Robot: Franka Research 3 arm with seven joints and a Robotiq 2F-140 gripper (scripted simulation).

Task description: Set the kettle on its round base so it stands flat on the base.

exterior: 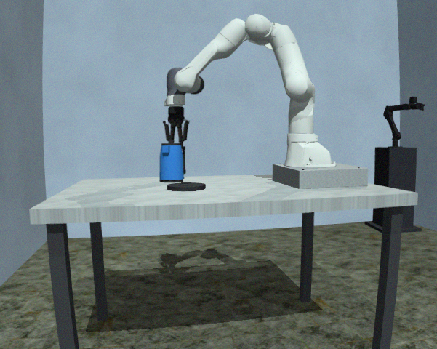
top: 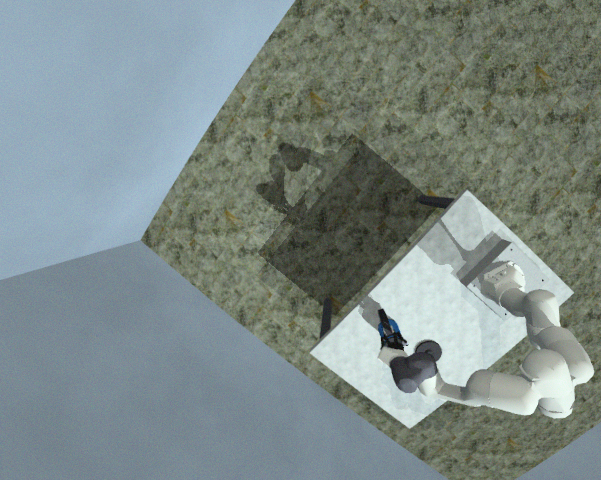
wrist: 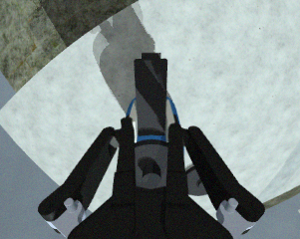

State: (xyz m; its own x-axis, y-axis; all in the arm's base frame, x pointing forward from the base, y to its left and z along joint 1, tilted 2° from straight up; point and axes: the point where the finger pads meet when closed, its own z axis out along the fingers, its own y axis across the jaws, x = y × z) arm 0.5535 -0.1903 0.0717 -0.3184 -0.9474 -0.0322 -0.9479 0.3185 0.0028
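Right now my hand is 10 mm short of the blue kettle, 30 mm to the right of it and 50 mm above it. Round my hand: black round base: 60 mm behind, 340 mm to the left, 140 mm below.
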